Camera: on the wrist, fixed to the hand. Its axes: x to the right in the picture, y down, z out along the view.
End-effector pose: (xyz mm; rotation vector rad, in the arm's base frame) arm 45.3 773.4 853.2 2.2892 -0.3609 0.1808
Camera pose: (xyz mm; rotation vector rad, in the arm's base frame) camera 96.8 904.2 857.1 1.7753 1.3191 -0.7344
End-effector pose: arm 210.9 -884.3 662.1 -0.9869 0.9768 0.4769
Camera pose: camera 247.8 -1019.9 668.8 -1.5444 -0.1490 -0.7241
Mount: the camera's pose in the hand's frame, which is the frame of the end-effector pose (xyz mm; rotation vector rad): 23.6 -97.7 -98.4 -0.1844 -0.1090 -1.5916
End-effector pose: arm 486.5 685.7 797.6 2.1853 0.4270 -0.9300
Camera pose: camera 498.7 824.9 781.1 1.2733 2.1998 -1.6014
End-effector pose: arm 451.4 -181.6 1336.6 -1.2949 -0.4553 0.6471
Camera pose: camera 550.2 -251.3 1408.4 -0.6944 -1.4096 -0.6849
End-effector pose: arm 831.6 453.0 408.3 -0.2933 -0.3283 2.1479
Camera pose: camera 925.6 538.1 347.5 0.0352 -0.5578 0.5632
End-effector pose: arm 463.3 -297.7 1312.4 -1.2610 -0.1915 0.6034
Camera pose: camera 559.0 -384.4 1368.2 -0.8755 -1.2024 -0.7407
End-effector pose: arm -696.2 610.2 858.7 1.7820 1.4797 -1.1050
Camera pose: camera -766.7 726.4 895.0 -0.0768 -2.7349 1.4806
